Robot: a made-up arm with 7 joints.
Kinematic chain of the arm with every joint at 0, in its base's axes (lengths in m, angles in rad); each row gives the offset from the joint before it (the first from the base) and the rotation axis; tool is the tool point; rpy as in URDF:
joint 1: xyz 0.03 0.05 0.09 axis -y
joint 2: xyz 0.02 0.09 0 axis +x
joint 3: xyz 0 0.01 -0.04 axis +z
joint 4: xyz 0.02 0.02 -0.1 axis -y
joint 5: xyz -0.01 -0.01 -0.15 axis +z
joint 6: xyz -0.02 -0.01 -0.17 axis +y
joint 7: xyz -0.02 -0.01 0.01 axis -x
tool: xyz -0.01 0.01 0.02 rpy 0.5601 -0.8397 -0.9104
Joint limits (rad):
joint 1: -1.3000..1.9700
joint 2: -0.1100..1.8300
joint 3: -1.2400..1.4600
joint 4: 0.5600..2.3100
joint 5: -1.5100..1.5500
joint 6: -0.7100..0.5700
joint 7: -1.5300..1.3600
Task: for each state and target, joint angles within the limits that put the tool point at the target. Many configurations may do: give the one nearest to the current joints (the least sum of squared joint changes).
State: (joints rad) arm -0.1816 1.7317 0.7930 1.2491 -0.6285 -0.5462 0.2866
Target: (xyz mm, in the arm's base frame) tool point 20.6 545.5 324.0
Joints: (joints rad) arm 0.3012 1.6517 1.1230 0.7058 -0.6466 -0.7100 0.3408
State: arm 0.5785 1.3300 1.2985 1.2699 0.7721 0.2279 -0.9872
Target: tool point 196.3 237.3 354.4
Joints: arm 0.2287 1.4601 0.9638 1.8508 0.8818 0.3023 -1.0005
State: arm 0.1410 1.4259 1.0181 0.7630 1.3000 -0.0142 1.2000
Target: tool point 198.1 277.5 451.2
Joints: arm 0.0912 1.8300 1.1235 1.3868 1.3651 -0.3728 1.3600
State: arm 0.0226 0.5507 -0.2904 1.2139 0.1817 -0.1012 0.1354
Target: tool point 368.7 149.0 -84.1
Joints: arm 0.1350 0.5063 -0.3267 1.5773 0.2149 0.0050 0.1034
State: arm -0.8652 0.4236 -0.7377 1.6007 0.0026 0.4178 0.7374
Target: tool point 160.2 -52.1 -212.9
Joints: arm -0.4838 0.0325 -0.7605 1.5475 0.0000 0.2831 0.8381
